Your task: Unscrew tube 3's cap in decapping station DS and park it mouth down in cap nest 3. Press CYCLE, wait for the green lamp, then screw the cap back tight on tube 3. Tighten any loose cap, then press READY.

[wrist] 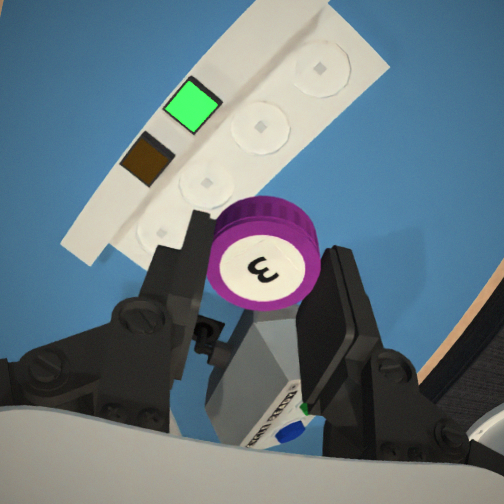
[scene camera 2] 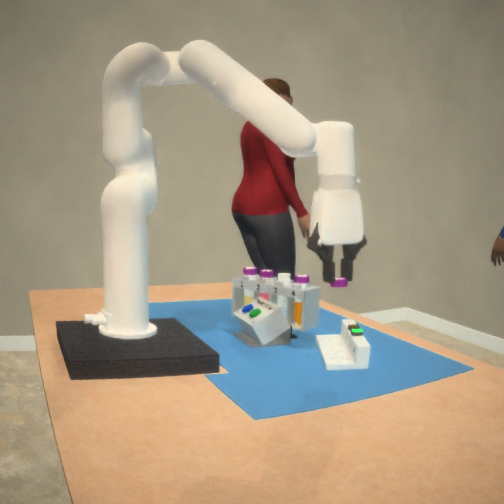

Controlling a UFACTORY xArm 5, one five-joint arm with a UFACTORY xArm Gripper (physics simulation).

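Note:
My gripper (scene camera 2: 338, 274) is shut on the purple cap (scene camera 2: 339, 282) and holds it in the air above and just behind the white cap nest block (scene camera 2: 345, 348). In the wrist view the cap (wrist: 263, 254) sits between the two black fingers (wrist: 260, 265) with its white "3" label facing the camera, mouth down. The nest block (wrist: 225, 130) shows several round empty nests, a lit green lamp (wrist: 192, 104) and a dark brown square (wrist: 147, 158). The decapping station (scene camera 2: 275, 305) stands to the left. Tube 3 (scene camera 2: 284, 278) has no cap; the other three tubes carry purple caps.
The station's sloped console has a blue button (scene camera 2: 247, 308) and a green button (scene camera 2: 255, 313). A person in a red top (scene camera 2: 265, 185) stands behind the table. Another person's hand (scene camera 2: 497, 250) shows at the right edge. The arm's black base pad (scene camera 2: 135, 347) lies at the left.

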